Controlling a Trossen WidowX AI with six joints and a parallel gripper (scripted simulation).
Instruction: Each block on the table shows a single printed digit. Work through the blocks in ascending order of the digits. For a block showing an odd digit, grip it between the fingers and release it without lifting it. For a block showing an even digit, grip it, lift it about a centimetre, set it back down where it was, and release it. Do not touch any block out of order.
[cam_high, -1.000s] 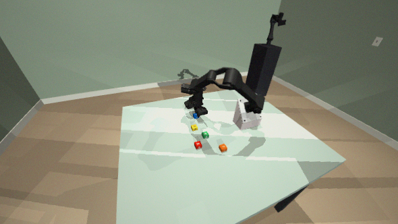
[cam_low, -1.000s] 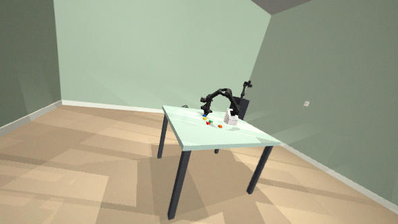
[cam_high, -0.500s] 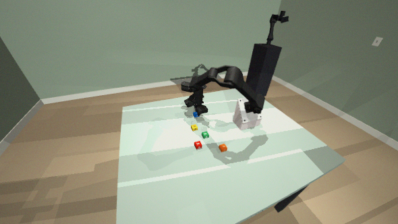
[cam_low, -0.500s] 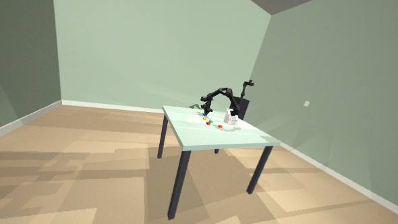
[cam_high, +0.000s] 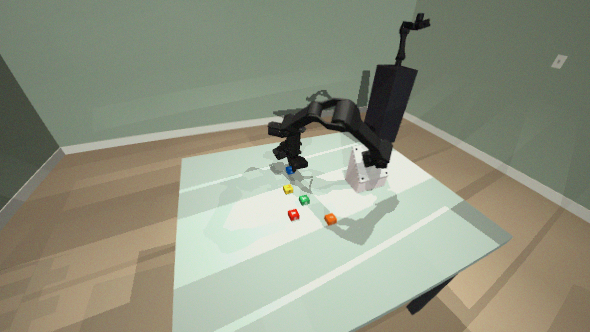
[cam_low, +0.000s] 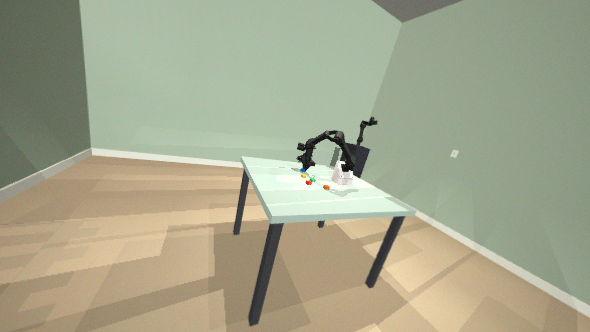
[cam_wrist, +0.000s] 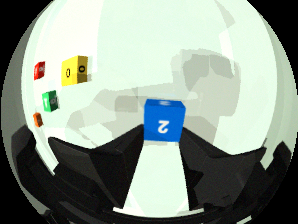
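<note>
The blue block lies 1 cm ahead of my gripper tip. From my gripper tip the other things lie so: yellow block: 6 cm ahead, 11 cm to the left, 1 cm below; green block: 2 cm ahead, 18 cm to the left, 1 cm below; red block: 9 cm ahead, 24 cm to the left, 1 cm below.
</note>
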